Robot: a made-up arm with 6 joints. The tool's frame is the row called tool. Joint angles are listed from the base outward. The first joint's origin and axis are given. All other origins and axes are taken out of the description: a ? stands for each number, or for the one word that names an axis. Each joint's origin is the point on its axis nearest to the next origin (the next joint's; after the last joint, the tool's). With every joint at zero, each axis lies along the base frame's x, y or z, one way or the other. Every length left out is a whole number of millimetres.
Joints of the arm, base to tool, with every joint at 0 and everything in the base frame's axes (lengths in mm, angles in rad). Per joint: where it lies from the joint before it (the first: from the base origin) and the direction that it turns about. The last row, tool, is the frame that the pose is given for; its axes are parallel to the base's.
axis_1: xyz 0 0 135 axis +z
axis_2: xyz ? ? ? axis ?
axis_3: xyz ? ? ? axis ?
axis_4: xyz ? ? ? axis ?
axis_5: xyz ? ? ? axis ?
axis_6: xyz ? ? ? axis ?
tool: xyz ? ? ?
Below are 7 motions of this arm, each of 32 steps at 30 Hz.
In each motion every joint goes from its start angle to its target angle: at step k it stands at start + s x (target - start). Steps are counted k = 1, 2, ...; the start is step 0. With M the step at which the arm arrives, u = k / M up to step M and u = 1 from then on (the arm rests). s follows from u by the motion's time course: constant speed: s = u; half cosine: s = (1 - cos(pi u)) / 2; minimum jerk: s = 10 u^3 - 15 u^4 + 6 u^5.
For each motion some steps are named. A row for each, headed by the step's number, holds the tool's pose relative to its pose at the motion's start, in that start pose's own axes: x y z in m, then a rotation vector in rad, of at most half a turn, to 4 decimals.
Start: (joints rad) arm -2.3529 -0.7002 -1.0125 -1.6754 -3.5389 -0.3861
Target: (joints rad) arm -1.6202 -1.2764 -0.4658 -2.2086 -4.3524 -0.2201
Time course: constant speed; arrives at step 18
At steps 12, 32:
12: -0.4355 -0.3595 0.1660 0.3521 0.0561 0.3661
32: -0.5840 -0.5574 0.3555 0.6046 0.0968 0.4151

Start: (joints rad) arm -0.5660 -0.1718 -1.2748 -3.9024 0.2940 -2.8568
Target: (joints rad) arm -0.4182 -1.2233 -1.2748 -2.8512 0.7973 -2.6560
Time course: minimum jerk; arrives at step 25
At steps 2, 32:
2: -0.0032 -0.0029 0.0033 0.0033 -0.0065 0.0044
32: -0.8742 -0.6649 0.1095 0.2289 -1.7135 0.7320

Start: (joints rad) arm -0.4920 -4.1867 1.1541 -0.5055 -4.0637 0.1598
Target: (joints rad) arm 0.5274 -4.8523 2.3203 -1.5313 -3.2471 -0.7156
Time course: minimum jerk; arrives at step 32
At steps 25, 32:
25: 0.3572 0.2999 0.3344 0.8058 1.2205 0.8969
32: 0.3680 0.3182 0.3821 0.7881 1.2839 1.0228

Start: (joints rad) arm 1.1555 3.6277 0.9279 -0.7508 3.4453 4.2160
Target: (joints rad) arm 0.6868 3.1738 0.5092 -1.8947 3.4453 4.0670
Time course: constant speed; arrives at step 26
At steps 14, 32:
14: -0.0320 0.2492 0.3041 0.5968 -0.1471 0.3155
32: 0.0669 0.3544 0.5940 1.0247 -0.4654 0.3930

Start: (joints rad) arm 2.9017 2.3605 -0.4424 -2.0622 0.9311 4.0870
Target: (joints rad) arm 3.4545 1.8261 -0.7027 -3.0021 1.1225 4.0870
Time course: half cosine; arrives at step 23
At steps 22, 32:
22: 0.6902 0.7495 -0.4373 -1.0961 0.6950 0.3690
32: 0.6912 0.7536 -0.4403 -1.1015 0.6957 0.3717

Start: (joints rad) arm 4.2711 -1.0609 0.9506 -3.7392 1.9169 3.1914
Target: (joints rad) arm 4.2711 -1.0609 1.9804 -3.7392 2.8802 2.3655
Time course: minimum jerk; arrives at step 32
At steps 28, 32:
28: -0.4254 0.2774 -0.3323 0.4095 0.0613 -0.4237
32: -0.4352 0.2800 -0.3340 0.4180 0.0667 -0.4337

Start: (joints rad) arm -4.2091 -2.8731 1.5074 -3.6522 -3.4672 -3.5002
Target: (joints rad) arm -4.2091 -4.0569 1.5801 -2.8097 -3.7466 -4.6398
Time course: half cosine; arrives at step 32
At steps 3, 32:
3: 0.0087 -0.0045 0.0189 0.0007 -0.0158 -0.0454
32: -0.1415 -0.1696 0.8982 0.9510 -0.3722 -1.7501

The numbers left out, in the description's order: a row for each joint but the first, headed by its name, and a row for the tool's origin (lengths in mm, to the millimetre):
axis_2: xyz 0 36 0, axis +y
axis_3: xyz 0 0 589, axis +y
axis_4: xyz 0 0 643, axis +z
axis_5: xyz 0 0 0, axis +y
axis_6: xyz 0 0 128, axis +z
tool: xyz 0 0 0

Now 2 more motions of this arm.
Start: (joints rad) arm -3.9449 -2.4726 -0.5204 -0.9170 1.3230 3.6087
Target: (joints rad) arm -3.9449 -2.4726 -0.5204 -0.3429 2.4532 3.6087
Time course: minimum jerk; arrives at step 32
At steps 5, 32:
5: -0.0048 0.0000 -0.0001 -0.0003 -0.0375 0.0039
32: -0.1204 0.0113 -0.0860 0.0190 -1.2389 -0.1888

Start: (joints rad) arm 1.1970 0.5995 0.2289 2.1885 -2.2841 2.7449
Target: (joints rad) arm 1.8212 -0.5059 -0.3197 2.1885 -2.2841 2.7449
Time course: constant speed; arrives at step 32
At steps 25, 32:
25: 0.9970 -0.5019 0.0919 -0.6349 -1.1440 0.4020
32: 1.1450 -0.6020 0.3864 -0.9147 -1.3854 0.5251

